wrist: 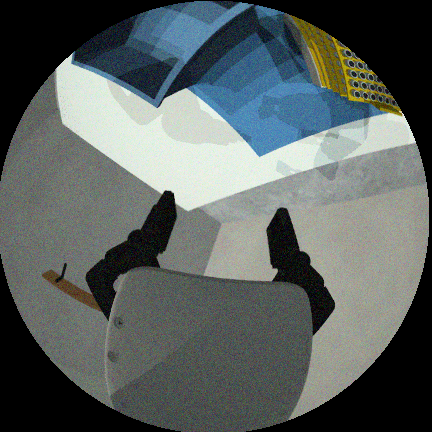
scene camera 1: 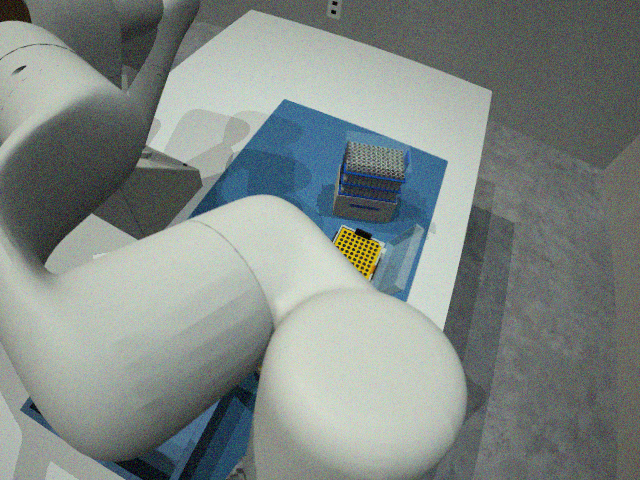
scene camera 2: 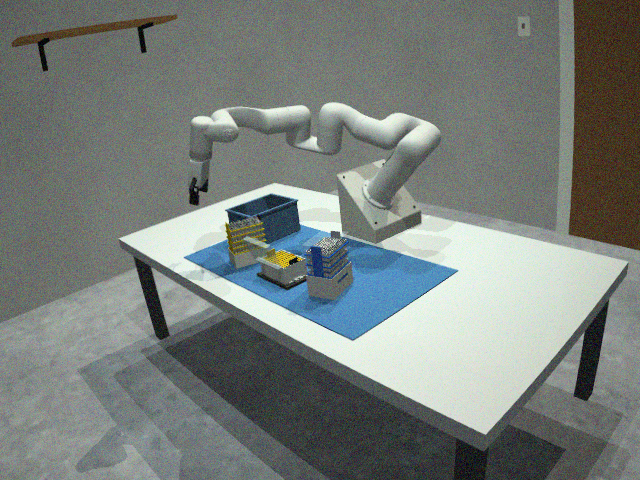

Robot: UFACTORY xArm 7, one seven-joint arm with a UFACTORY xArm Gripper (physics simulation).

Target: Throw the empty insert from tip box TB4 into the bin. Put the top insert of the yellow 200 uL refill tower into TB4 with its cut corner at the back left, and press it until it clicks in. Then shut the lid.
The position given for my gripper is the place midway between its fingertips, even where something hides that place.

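Note:
A blue-and-grey insert tower [scene camera 1: 373, 172] [scene camera 2: 327, 259] rests on a blue mat [scene camera 1: 295, 155]; in the wrist view the blue-and-grey insert tower is out of frame. A yellow insert [scene camera 1: 357, 247] rests on a tip box TB4 [scene camera 2: 293, 275]; in the wrist view the yellow insert is out of frame. A dark blue bin [scene camera 1: 187, 447] is visible too, also at [wrist: 154, 62] and [scene camera 2: 279, 214]. My gripper [scene camera 2: 198, 197] [wrist: 224, 210] is open and holds nothing.

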